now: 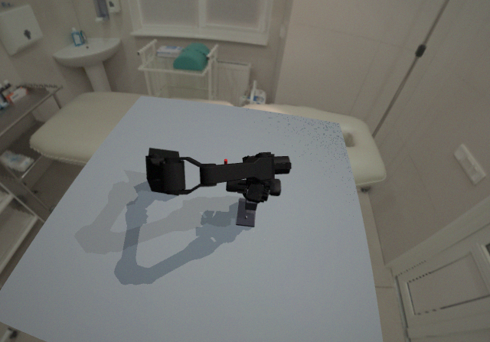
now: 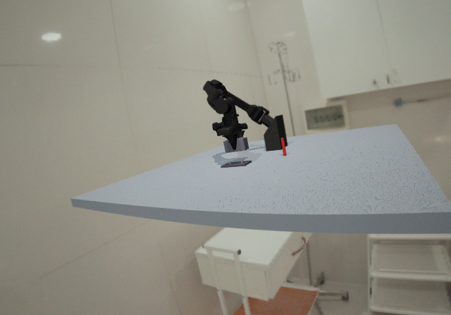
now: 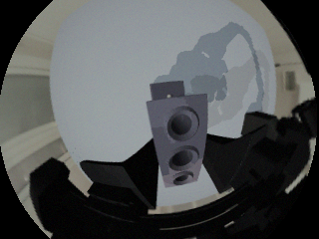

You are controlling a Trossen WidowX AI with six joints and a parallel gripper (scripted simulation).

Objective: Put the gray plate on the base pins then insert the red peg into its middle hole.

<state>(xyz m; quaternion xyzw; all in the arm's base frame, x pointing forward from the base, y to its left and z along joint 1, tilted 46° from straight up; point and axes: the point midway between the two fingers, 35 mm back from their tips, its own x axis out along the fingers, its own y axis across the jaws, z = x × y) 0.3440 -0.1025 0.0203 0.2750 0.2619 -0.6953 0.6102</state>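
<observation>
Now: gripper tip 10 mm past the dark base, 20 mm to the left of it and 60 mm above it. The rest, counted from my gripper tip: gray plate (30 mm above); then red peg (110 mm behind, 180 mm to the left, 30 mm below).
</observation>
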